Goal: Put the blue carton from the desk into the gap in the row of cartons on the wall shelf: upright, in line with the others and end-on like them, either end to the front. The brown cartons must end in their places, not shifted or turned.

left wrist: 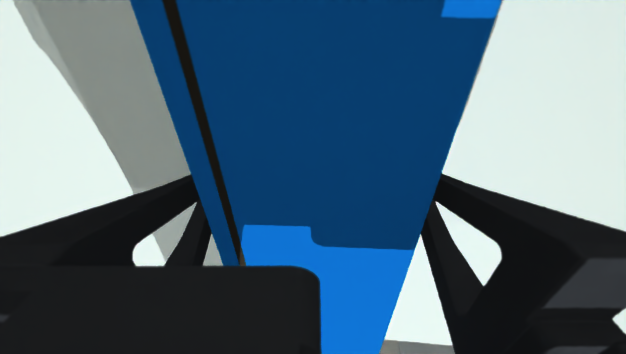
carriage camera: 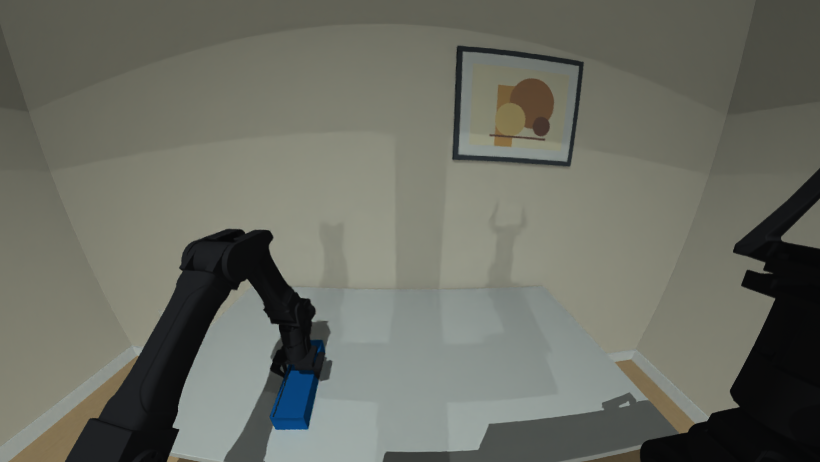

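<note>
The blue carton (carriage camera: pixel 294 397) (left wrist: pixel 310 125) lies flat on the pale desk (carriage camera: pixel 493 373) (left wrist: pixel 550 100), at the lower left of the carriage view, its long side running away from the camera. A dark line runs along one long edge. My left gripper (carriage camera: pixel 299 369) (left wrist: pixel 315 177) is open and astride the carton from above, near its far half. One finger is on each side, with the tips hidden behind the carton's edges in the left wrist view. My right gripper (carriage camera: pixel 794 258) is partly in view at the right edge, raised and open. The wall shelf and brown cartons do not show.
The desk reaches back to the wall (carriage camera: pixel 229 189). A framed picture (carriage camera: pixel 457 103) hangs on the wall, right of centre. Shadows of the arms fall across the wall and desk. Wooden floor (carriage camera: pixel 648 381) shows beyond the desk's sides.
</note>
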